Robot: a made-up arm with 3 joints. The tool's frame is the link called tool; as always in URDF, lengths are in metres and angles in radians. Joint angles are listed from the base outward. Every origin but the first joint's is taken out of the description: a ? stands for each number. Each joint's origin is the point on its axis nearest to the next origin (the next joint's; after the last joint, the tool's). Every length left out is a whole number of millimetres.
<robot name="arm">
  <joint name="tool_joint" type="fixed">
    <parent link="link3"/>
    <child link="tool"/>
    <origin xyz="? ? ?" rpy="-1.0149 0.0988 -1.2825"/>
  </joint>
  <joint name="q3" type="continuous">
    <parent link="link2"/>
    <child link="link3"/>
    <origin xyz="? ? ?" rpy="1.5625 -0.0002 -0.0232"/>
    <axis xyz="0 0 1"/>
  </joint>
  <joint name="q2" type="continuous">
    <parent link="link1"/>
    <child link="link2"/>
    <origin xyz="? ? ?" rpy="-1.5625 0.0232 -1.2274"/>
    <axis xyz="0 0 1"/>
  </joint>
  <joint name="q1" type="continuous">
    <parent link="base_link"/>
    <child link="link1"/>
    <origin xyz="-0.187 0.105 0.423" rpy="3.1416 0 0"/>
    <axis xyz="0 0 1"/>
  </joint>
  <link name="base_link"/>
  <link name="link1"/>
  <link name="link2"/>
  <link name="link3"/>
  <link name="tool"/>
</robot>
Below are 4 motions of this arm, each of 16 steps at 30 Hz.
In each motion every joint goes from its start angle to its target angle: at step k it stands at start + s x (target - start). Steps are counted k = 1, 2, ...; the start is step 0. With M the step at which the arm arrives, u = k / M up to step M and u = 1 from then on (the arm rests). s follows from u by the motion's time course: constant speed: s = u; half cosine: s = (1 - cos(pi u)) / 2; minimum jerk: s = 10 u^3 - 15 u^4 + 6 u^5.
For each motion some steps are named. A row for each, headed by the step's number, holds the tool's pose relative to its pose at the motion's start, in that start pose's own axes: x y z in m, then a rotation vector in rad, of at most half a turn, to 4 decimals.
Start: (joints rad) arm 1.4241 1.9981 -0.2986
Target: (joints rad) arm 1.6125 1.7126 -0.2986
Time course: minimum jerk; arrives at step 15
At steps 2, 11, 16:
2: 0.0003 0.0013 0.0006 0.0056 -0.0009 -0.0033
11: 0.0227 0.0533 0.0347 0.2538 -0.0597 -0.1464
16: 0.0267 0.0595 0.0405 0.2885 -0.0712 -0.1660

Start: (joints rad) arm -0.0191 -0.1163 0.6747
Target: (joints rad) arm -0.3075 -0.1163 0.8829
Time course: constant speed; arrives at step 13
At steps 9, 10, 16:
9: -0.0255 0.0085 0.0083 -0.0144 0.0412 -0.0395
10: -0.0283 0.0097 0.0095 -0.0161 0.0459 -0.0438
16: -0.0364 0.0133 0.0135 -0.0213 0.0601 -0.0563

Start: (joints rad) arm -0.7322 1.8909 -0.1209
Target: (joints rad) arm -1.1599 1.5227 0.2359
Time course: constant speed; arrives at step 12
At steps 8, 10, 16:
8: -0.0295 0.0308 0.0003 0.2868 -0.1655 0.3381
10: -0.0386 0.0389 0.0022 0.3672 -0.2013 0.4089
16: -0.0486 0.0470 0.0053 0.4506 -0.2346 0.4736

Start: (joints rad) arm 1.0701 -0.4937 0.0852
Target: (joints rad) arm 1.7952 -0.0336 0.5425
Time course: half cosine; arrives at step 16
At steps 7, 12, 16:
7: -0.0006 -0.0826 -0.0422 -0.1580 -0.2762 0.3901
12: 0.0640 -0.1721 -0.0662 -0.3238 -0.6176 0.8170
16: 0.0971 -0.1949 -0.0654 -0.3767 -0.7344 0.9521

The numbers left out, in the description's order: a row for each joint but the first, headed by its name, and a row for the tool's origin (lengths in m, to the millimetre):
tool: -0.006 0.168 0
q3: -0.162 0.21 0
q2: -0.092 -0.097 0

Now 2 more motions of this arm.
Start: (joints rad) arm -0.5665 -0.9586 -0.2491
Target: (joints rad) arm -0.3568 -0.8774 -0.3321
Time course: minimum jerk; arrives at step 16
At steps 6, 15, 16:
6: -0.0084 -0.0050 0.0004 -0.0222 0.0175 0.0450
15: -0.0277 -0.0198 0.0016 -0.0857 0.0562 0.1605
16: -0.0278 -0.0198 0.0016 -0.0860 0.0563 0.1608

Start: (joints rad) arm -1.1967 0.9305 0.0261
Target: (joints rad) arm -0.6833 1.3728 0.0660
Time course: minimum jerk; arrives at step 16
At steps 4, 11, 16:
4: 0.0066 -0.0137 -0.0084 -0.0604 -0.0392 -0.0073
11: 0.0492 -0.1172 -0.0349 -0.4830 -0.2771 -0.1131
16: 0.0565 -0.1437 -0.0332 -0.5887 -0.3266 -0.1550

